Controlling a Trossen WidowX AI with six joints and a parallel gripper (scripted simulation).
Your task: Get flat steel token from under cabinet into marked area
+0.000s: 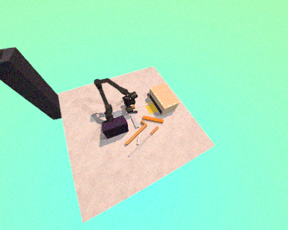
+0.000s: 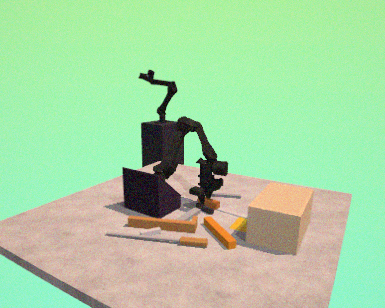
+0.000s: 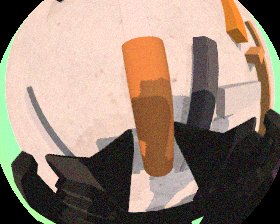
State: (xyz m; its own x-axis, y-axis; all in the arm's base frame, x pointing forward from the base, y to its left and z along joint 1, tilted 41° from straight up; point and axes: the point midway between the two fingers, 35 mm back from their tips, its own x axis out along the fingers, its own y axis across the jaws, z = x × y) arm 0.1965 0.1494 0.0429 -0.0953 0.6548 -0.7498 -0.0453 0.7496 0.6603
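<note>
My gripper tip is now 5 cm to the left of the dark-handled tool. The rest, counted from my gripper tip: orange bar (22 cm ahead, 20 cm to the right, 1 cm above).
</note>
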